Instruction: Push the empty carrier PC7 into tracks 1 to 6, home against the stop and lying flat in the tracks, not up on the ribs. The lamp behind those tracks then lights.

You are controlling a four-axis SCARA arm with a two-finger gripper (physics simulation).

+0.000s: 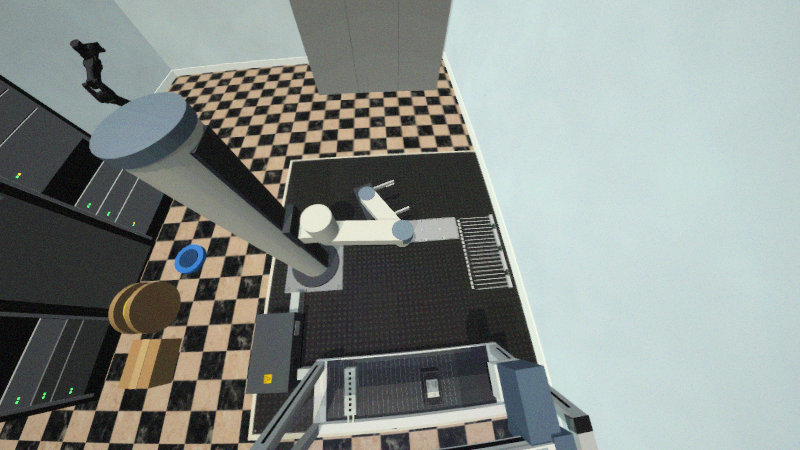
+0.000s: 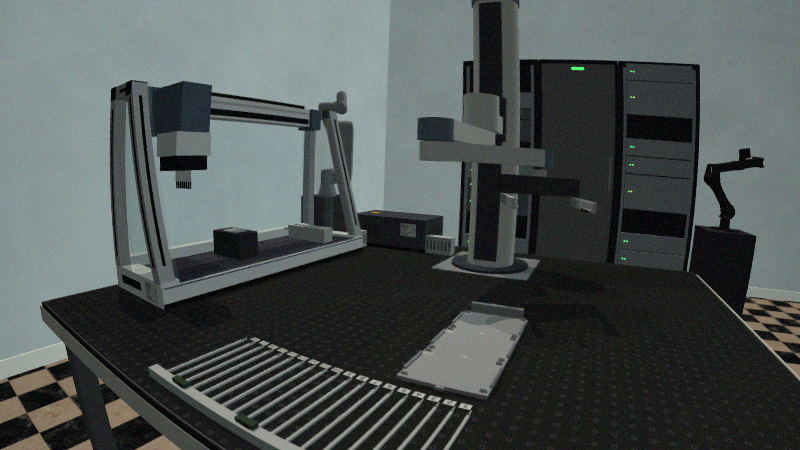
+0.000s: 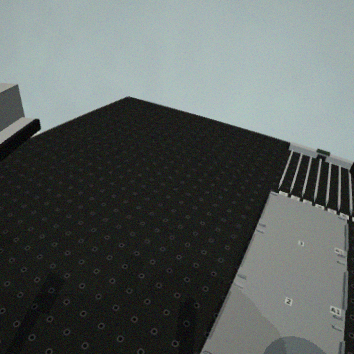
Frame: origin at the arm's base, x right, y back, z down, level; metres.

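Seen in the pictures: gripper, fingertip midpoint: [image 1: 401,194] [image 2: 555,205] [image 3: 194,124]; arm's base, link origin: [image 1: 316,263] [image 2: 489,267].
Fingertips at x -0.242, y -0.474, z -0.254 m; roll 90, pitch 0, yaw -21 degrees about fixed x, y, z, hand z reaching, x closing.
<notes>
Offsets run from my fingertips to a thing's middle. "pt": to the spot under its first point.
The empty carrier PC7 @(dy -0.160, dx +0.097, dz +0.226 m) [image 1: 439,228] [image 2: 464,352] [image 3: 295,270] is a light grey flat plate with small clips along its sides and a low upright wall at its arm-side end. It lies on the table, its far end close to the numbered track entries; whether they touch I cannot tell. The ribbed tracks show beyond it, with the stop rail [image 1: 501,254] [image 2: 206,399] [image 3: 302,148] at their far end. Dark green blocks [image 2: 246,420] [image 3: 323,152] on the rail look unlit. My gripper [image 1: 397,195] [image 2: 548,202] [image 3: 194,124] is open and empty, fingers wide apart, above the table beside the carrier.
The arm column [image 1: 234,201] [image 2: 492,223] stands on the table behind the carrier. A gantry frame [image 2: 223,283] with a dark box @(pt dy -0.091, dx +0.777, dz +0.143 m) [image 2: 234,241] and a pale block @(pt dy +0.247, dx +0.785, dz +0.163 m) [image 2: 310,232] stands at one side. A dark grey cabinet @(pt dy +0.581, dx +0.628, dz +0.126 m) [image 1: 274,347] [image 2: 391,228] stands near it.
</notes>
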